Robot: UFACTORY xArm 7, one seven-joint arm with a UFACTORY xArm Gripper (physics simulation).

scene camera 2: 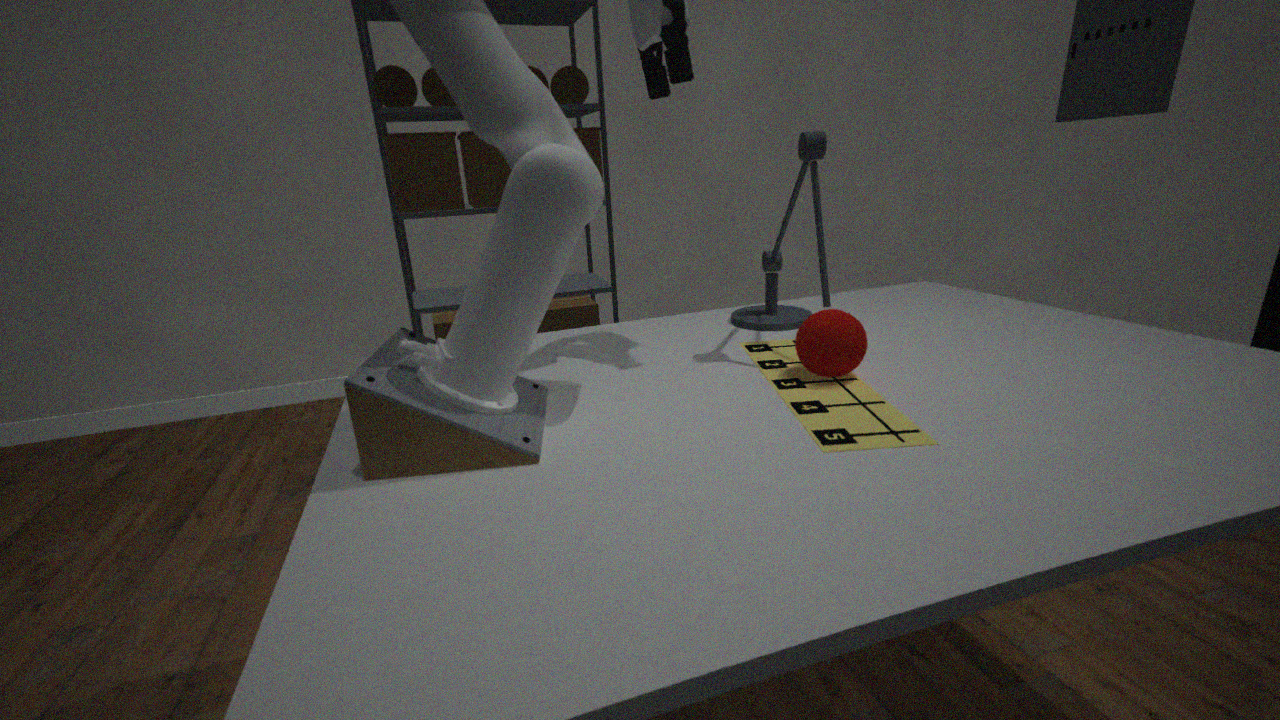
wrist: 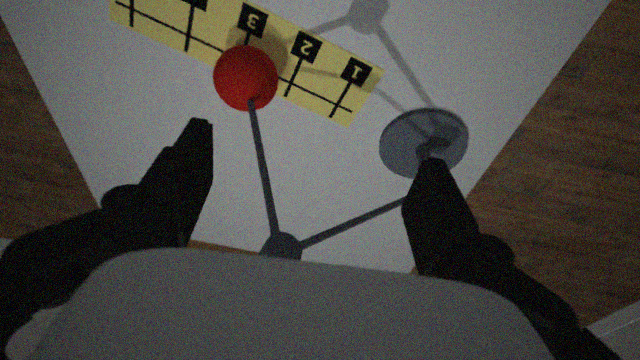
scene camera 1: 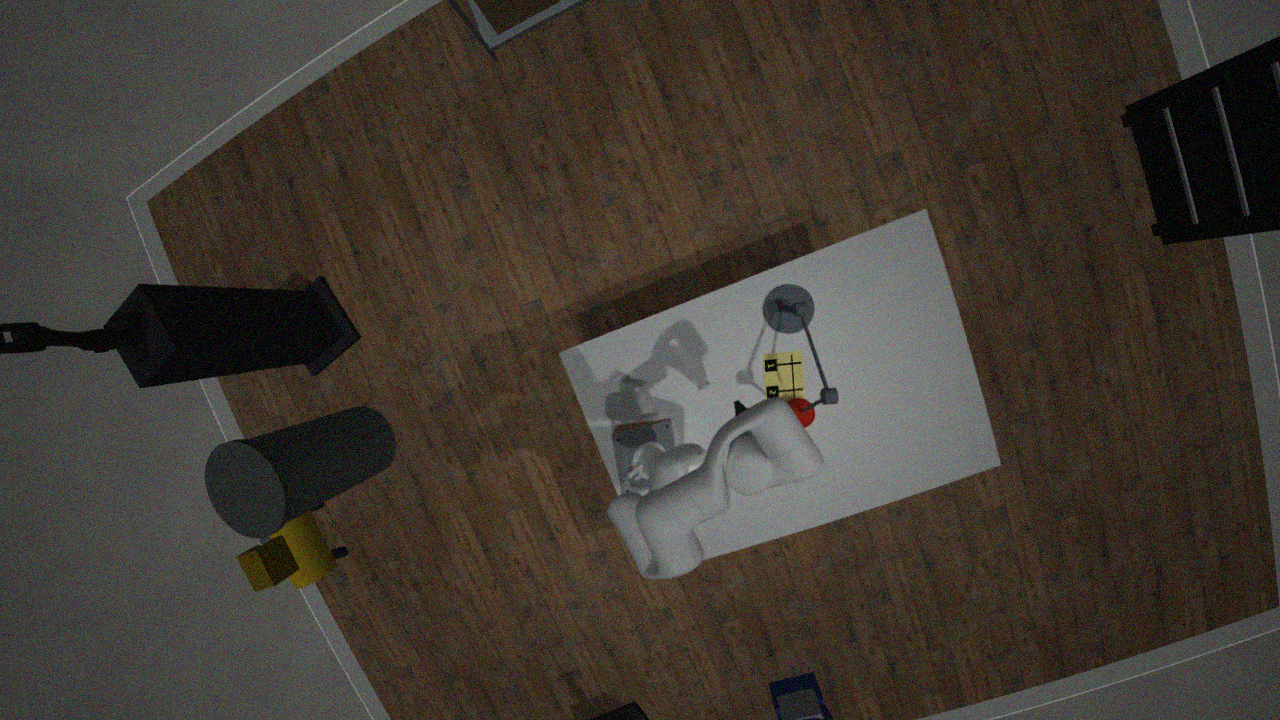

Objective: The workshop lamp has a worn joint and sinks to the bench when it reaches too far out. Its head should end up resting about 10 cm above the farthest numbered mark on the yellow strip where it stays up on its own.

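Pixels of known places: gripper, fingertip midpoint: (scene camera 2: 670, 90) (wrist: 315, 167); arm's base, origin of the base link: (scene camera 2: 468, 388) (scene camera 1: 649, 459).
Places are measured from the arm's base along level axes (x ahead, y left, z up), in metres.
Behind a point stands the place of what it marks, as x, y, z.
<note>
The lamp has a grey round base (scene camera 1: 788, 308) @[0.647, 0.185, -0.018] (scene camera 2: 796, 317) @[0.672, 0.123, -0.048] (wrist: 395, 142) @[0.643, 0.126, -0.048], thin arms and a raised grey elbow (scene camera 1: 829, 395) (scene camera 2: 811, 145) (wrist: 282, 246). Its red ball head (scene camera 1: 802, 412) @[0.507, -0.108, 0.036] (scene camera 2: 831, 343) @[0.466, -0.156, 0.003] (wrist: 245, 77) @[0.476, -0.107, 0.029] hangs low over the yellow strip (scene camera 1: 778, 377) @[0.512, 0.000, -0.061] (scene camera 2: 845, 419) @[0.397, -0.247, -0.061] (wrist: 325, 60) @[0.492, -0.002, -0.061], around marks 2 and 3, with its shadow on the strip. Mark 5 is the farthest from the base. My gripper (scene camera 2: 670, 87) @[0.346, 0.045, 0.347] (wrist: 315, 167) @[0.346, 0.045, 0.347] is open and empty, high above the table, left of the lamp elbow in scene camera 2. My arm hides marks 3 to 5 in scene camera 1.
The white table (scene camera 1: 895, 358) @[0.867, -0.151, -0.062] (scene camera 2: 626, 555) @[0.038, -0.332, -0.062] carries my arm's wedge mount (scene camera 2: 447, 447) @[-0.051, -0.088, -0.031] on its left side. A shelf rack (scene camera 2: 609, 223) stands behind, and a grey panel (scene camera 2: 1123, 62) hangs on the wall. My arm (scene camera 1: 787, 447) @[0.386, 0.099, 0.648] reaches over the table beside the lamp head.
</note>
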